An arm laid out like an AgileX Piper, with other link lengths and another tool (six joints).
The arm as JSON. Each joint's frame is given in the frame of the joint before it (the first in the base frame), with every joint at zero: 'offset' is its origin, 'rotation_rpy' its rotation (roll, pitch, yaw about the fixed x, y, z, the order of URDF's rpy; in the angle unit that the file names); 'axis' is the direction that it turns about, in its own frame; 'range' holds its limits. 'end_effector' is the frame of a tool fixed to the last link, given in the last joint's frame.
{
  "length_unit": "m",
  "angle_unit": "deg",
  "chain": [
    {
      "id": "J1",
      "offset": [
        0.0,
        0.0,
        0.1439
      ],
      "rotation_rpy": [
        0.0,
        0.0,
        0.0
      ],
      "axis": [
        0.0,
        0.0,
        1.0
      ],
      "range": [
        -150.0,
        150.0
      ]
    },
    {
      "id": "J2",
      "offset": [
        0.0,
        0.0,
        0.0
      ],
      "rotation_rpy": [
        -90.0,
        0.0,
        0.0
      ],
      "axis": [
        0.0,
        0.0,
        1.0
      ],
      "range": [
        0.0,
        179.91
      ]
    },
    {
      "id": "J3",
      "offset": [
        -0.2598,
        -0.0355,
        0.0
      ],
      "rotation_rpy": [
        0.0,
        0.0,
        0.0
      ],
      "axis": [
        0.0,
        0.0,
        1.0
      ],
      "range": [
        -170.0,
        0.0
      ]
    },
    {
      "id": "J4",
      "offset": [
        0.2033,
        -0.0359,
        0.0
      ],
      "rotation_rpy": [
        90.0,
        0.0,
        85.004
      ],
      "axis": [
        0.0,
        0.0,
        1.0
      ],
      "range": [
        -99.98,
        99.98
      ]
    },
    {
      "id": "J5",
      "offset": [
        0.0,
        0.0,
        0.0
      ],
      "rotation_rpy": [
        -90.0,
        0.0,
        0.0
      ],
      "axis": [
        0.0,
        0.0,
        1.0
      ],
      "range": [
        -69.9,
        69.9
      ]
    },
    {
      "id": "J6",
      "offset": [
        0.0,
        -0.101,
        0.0
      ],
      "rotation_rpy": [
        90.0,
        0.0,
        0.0
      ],
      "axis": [
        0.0,
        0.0,
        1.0
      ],
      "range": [
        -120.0,
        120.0
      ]
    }
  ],
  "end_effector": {
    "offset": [
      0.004,
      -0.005,
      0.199
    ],
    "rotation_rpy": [
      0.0,
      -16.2,
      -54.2
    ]
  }
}
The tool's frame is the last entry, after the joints.
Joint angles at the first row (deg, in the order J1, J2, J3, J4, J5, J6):
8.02 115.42 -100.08 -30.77 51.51 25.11
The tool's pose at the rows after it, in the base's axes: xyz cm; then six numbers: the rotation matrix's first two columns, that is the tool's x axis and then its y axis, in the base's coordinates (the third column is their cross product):
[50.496 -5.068 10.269 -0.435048 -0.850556 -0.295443 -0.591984 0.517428 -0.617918]
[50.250 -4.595 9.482 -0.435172 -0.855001 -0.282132 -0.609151 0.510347 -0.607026]
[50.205 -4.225 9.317 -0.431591 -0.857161 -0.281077 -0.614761 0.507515 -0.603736]
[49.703 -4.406 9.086 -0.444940 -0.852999 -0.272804 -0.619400 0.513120 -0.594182]
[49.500 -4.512 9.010 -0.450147 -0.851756 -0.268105 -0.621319 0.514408 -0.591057]
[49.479 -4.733 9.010 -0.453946 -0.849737 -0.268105 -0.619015 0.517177 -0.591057]
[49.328 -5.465 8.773 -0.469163 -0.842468 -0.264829 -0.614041 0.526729 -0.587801]
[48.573 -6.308 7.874 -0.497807 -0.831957 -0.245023 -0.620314 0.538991 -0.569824]
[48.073 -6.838 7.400 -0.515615 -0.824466 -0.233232 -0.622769 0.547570 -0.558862]
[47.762 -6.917 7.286 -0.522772 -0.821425 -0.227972 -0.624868 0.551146 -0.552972]
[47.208 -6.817 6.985 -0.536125 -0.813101 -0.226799 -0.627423 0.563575 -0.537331]
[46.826 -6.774 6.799 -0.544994 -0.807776 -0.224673 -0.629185 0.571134 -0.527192]
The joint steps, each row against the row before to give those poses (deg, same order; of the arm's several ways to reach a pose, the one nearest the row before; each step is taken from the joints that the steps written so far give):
0.50 1.33 -0.56 0.00 0.36 0.19
0.70 0.80 0.00 0.00 0.55 0.00
0.41 0.14 -0.01 0.11 0.13 -0.01
0.00 0.00 0.01 0.21 1.09 0.00
0.00 0.00 0.00 0.00 0.46 0.00
-0.26 0.00 0.00 0.00 0.00 0.01
-0.81 0.26 0.00 0.00 0.12 0.06
-0.72 0.80 0.00 0.16 1.28 0.00
-0.47 0.41 0.00 0.12 0.84 0.00
0.00 0.00 0.00 0.14 0.64 0.00
0.00 0.00 0.00 0.79 1.01 0.00
0.00 0.00 0.00 0.47 0.71 0.00

